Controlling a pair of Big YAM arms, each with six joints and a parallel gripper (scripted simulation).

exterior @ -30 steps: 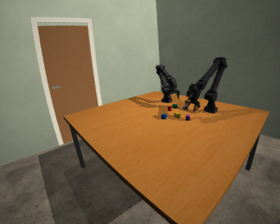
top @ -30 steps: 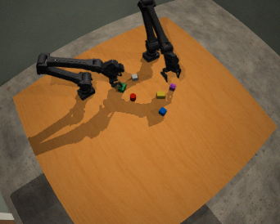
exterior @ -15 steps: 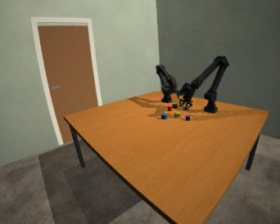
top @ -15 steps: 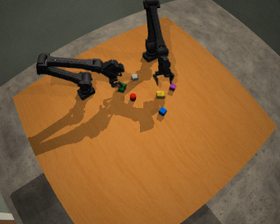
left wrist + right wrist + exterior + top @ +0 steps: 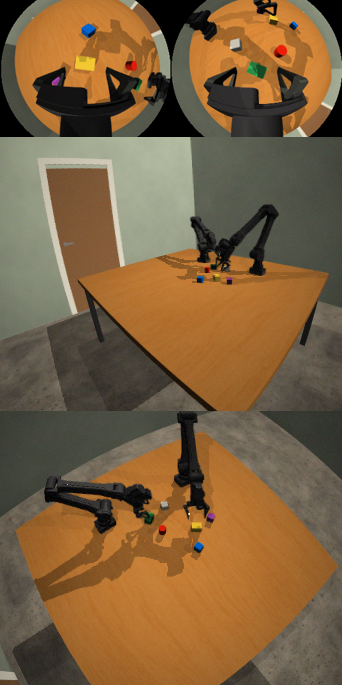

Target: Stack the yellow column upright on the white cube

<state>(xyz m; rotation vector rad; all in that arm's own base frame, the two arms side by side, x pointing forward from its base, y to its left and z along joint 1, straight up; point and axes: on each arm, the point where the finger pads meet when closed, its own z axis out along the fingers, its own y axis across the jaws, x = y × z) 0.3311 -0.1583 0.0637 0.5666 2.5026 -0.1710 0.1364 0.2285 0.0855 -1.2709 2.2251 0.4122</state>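
Right now the yellow column is 20 mm ahead of my left hand, 10 mm to the right of it and 70 mm below it. Round my left hand: blue cube: 130 mm ahead, 80 mm to the right, 70 mm below; red cylinder: 80 mm behind, 180 mm to the right, 70 mm below; purple cube: 20 mm ahead, 110 mm to the left, 70 mm below.
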